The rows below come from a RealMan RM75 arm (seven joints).
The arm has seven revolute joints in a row. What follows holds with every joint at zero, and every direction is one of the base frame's. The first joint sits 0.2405 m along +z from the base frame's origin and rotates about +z. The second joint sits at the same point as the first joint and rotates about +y. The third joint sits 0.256 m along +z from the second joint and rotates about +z. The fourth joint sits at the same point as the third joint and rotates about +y. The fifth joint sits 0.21 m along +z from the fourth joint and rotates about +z. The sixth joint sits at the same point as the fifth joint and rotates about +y. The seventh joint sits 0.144 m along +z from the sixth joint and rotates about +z. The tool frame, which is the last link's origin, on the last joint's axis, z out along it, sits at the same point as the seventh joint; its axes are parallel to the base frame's.
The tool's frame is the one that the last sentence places.
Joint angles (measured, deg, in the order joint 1, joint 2, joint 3, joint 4, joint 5, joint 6, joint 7), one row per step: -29.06, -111.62, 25.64, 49.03, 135.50, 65.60, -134.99; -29.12, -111.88, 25.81, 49.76, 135.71, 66.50, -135.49; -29.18, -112.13, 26.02, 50.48, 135.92, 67.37, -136.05; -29.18, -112.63, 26.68, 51.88, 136.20, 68.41, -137.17; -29.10, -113.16, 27.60, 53.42, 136.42, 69.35, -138.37; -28.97, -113.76, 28.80, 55.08, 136.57, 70.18, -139.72; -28.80, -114.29, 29.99, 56.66, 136.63, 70.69, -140.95; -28.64, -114.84, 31.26, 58.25, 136.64, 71.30, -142.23; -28.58, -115.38, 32.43, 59.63, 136.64, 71.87, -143.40; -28.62, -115.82, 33.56, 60.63, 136.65, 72.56, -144.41
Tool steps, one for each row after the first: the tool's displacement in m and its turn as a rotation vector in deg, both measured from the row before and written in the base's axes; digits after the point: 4 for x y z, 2 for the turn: 0.0031, -0.0001, -0.0011, -0.57, -0.31, -0.28; 0.0031, -0.0001, -0.0011, -0.57, -0.32, -0.23; 0.0051, 0.0002, -0.0017, -0.72, -0.29, -0.26; 0.0054, 0.0002, -0.0018, -0.74, -0.15, -0.27; 0.0060, 0.0004, -0.0024, -0.76, -0.10, -0.29; 0.0054, 0.0006, -0.0016, -0.48, 0.06, -0.27; 0.0061, 0.0006, -0.0022, -0.60, -0.05, -0.34; 0.0062, 0.0008, -0.0028, -0.62, -0.14, -0.38; 0.0060, 0.0008, -0.0037, -0.92, -0.24, -0.41
